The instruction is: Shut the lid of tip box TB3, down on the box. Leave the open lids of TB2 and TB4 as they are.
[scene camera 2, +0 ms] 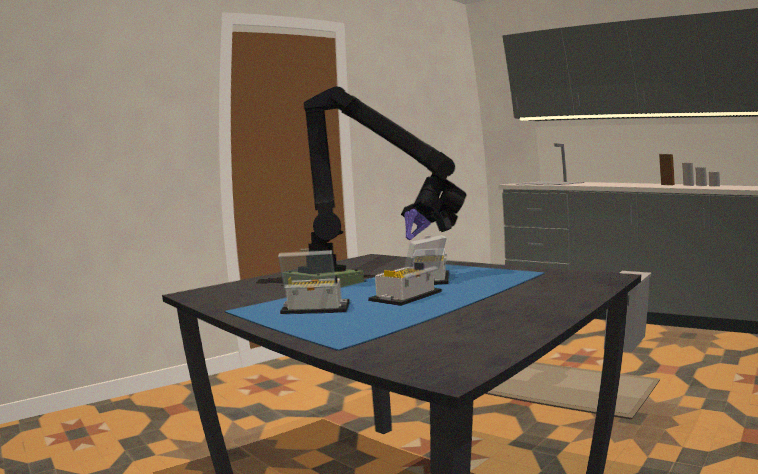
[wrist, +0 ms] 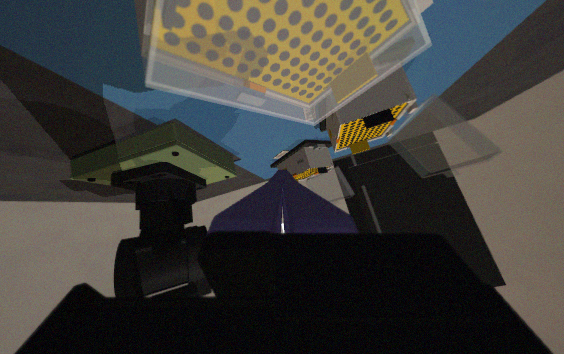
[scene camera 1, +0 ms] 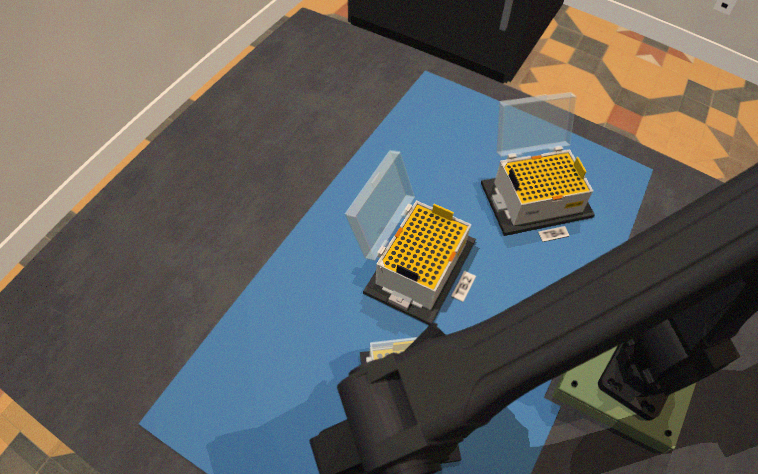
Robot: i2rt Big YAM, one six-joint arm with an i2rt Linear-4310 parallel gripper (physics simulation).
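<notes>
My gripper is shut and empty, with purple fingers. It hangs above the boxes in scene camera 2; the arm hides it in scene camera 1. TB3 has its clear lid lying over the yellow rack; whether it is fully seated I cannot tell. The arm hides most of TB3 in scene camera 1. TB2 has its lid standing open. TB4 has its lid standing open.
The boxes stand on a blue mat on the dark table. The arm's green base plate is beside the mat. A black cabinet stands beyond the table. TB2 stands between TB3 and TB4.
</notes>
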